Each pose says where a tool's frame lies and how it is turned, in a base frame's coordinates. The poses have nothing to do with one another.
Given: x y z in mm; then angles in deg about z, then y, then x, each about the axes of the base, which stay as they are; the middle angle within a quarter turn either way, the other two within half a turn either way.
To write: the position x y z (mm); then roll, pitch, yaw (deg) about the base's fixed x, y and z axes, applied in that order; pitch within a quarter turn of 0, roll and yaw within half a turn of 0. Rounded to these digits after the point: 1 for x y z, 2 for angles.
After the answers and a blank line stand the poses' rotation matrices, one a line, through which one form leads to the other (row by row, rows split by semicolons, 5 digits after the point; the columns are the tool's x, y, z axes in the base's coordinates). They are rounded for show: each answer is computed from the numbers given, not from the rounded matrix.
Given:
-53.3 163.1 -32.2 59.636 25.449 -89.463
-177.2 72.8 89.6 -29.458 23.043 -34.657
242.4 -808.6 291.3 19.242 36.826 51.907
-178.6 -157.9 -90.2 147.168 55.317 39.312
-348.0 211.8 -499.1 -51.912 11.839 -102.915
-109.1 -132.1 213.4 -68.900 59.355 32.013
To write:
-53.3 163.1 -32.2 -89.03 59.86 -24.61
-177.2 72.8 89.6 -40.80 0.04 -36.75
242.4 -808.6 291.3 60.28 5.15 40.64
-178.6 -157.9 -90.2 -23.06 -61.41 -177.81
-348.0 211.8 -499.1 -111.16 -52.70 4.98
-109.1 -132.1 213.4 -48.57 49.22 -73.68

0.45644 -0.77911 0.42971; -0.20912 0.37549 0.90293; -0.86483 -0.50199 0.00846
0.80124 0.45255 0.39142; -0.59834 0.60676 0.52329; -0.00069 -0.65348 0.75694
0.75574 -0.26380 0.59939; 0.64869 0.42701 -0.62997; -0.08976 0.86491 0.49384
-0.47814 -0.30852 0.82231; -0.01827 -0.93258 -0.36051; 0.87809 -0.18739 0.44027
0.60375 0.77032 0.20516; 0.05256 -0.29526 0.95397; 0.79544 -0.56518 -0.21875
0.18350 0.47554 0.86034; -0.62689 0.73075 -0.27021; -0.75719 -0.48976 0.43220

